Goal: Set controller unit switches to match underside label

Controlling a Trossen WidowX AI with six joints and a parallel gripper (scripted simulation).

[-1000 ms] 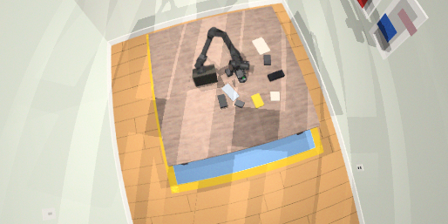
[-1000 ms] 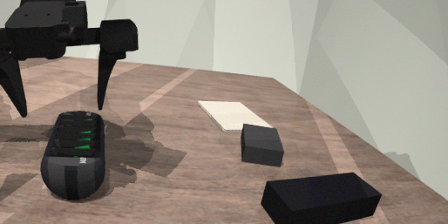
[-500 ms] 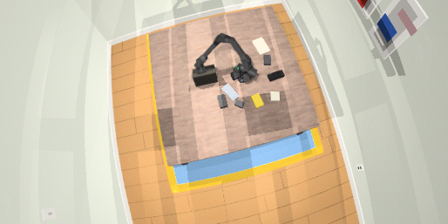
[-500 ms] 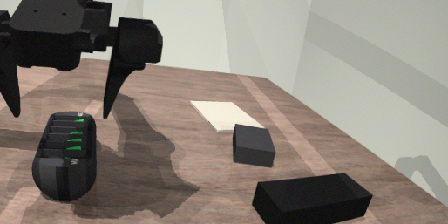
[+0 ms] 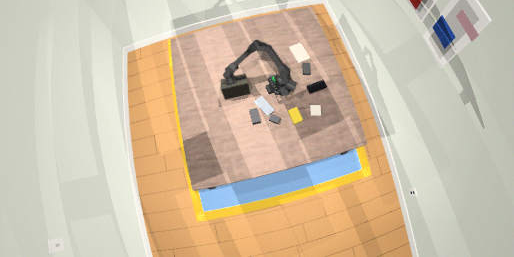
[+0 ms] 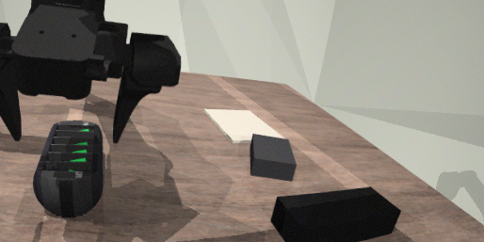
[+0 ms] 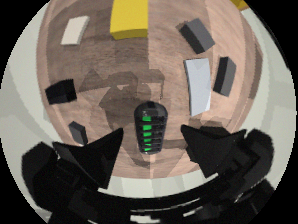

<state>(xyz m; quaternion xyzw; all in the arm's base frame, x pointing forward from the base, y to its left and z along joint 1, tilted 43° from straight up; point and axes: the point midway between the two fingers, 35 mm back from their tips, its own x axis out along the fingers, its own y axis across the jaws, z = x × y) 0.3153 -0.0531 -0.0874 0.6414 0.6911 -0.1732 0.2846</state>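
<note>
The pale grey plate lies 12 cm behind my gripper tip, 8 cm to the right of it and 7 cm below it. Also, from my gripper tip: yellow block (7 cm ahead, 20 cm to the right, 6 cm below); then long black block (29 cm ahead, 3 cm to the right, 6 cm below); then dark grey block (26 cm ahead, 14 cm to the left, 6 cm below).
</note>
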